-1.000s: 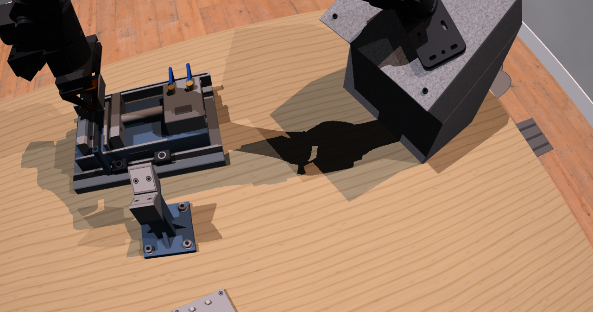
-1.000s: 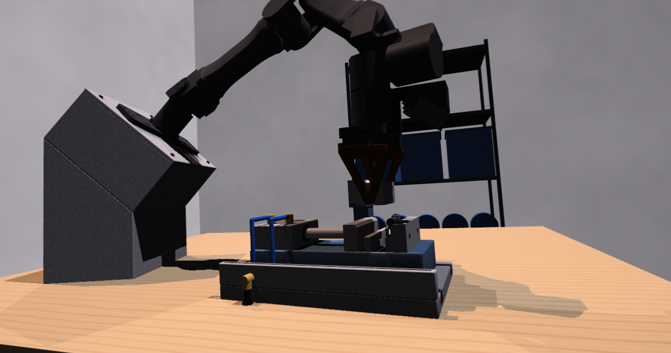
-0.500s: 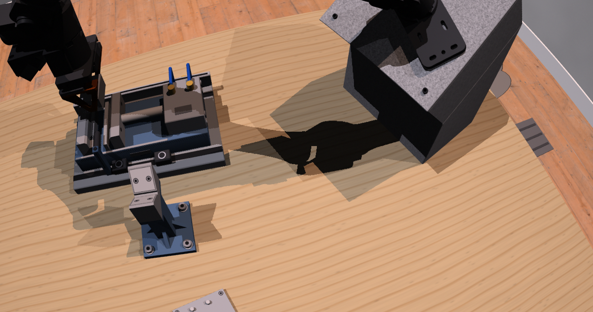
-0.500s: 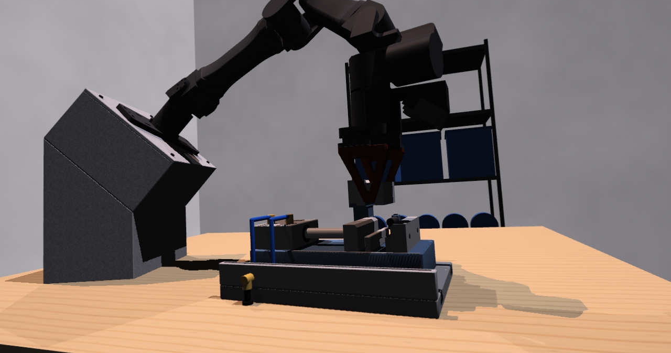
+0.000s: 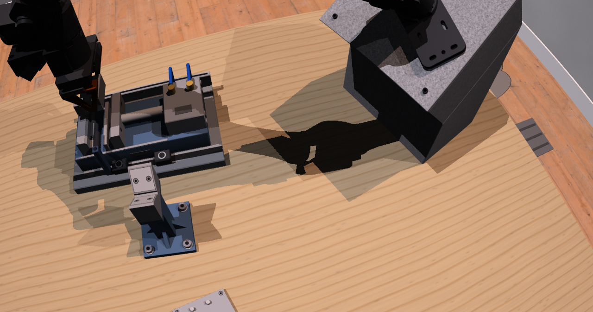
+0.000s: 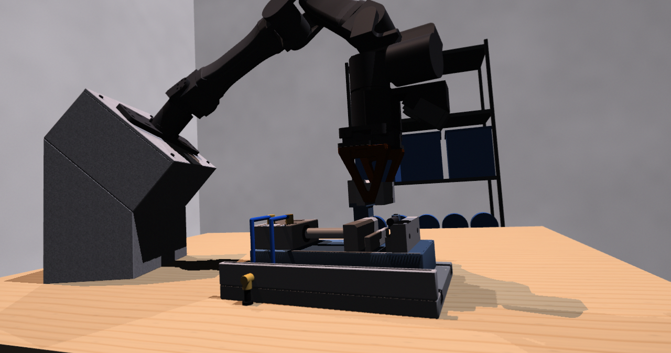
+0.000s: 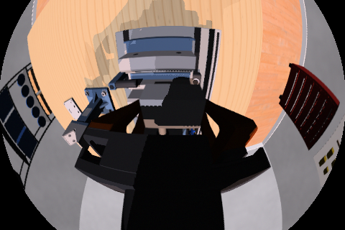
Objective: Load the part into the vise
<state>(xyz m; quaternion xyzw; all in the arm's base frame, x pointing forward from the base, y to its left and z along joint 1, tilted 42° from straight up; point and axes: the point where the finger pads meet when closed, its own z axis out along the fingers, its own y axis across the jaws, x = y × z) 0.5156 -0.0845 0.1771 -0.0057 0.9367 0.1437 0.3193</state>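
Now: the grey part right at my hand. The rest, counted from my hand: moving jaw 60 mm below, 30 mm behind, 20 mm to the left; work stop rod 70 mm to the left, 40 mm below; fixed jaw 60 mm below, 30 mm to the left, 30 mm ahead.
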